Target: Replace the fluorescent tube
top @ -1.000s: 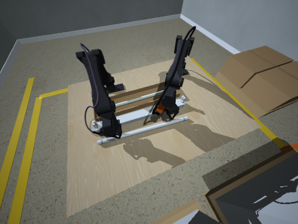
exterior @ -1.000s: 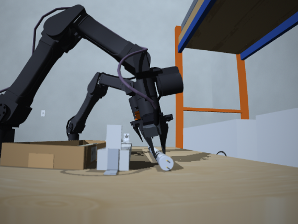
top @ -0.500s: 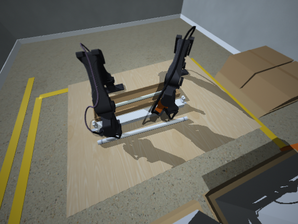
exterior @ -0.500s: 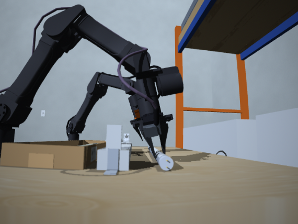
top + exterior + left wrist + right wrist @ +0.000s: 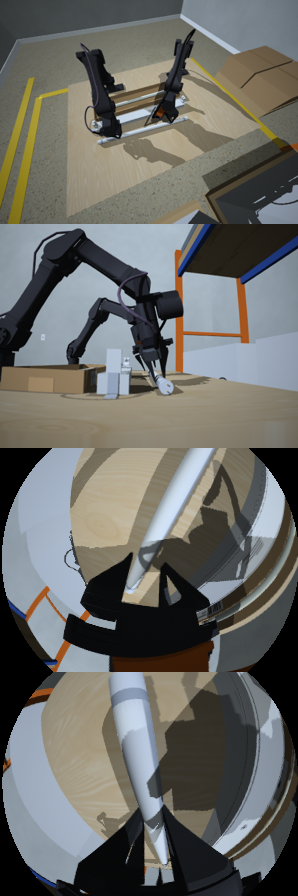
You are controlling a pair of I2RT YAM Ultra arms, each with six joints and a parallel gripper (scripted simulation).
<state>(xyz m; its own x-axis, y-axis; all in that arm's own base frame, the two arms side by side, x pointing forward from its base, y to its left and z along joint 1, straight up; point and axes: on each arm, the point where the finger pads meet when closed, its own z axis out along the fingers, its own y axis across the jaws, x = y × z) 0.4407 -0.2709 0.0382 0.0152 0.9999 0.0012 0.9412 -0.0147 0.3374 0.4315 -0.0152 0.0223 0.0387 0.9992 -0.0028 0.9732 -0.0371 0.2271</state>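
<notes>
Now: the LED tube 1 cm ahead of my right hand, 17 cm to the left of it and 1 cm below it. From my right hand the other things lie so: brown carton 25 cm behind, 19 cm to the left; then white fixture 11 cm behind, 19 cm to the left, 3 cm above; then old fluorescent tube 25 cm behind, 19 cm to the left.
</notes>
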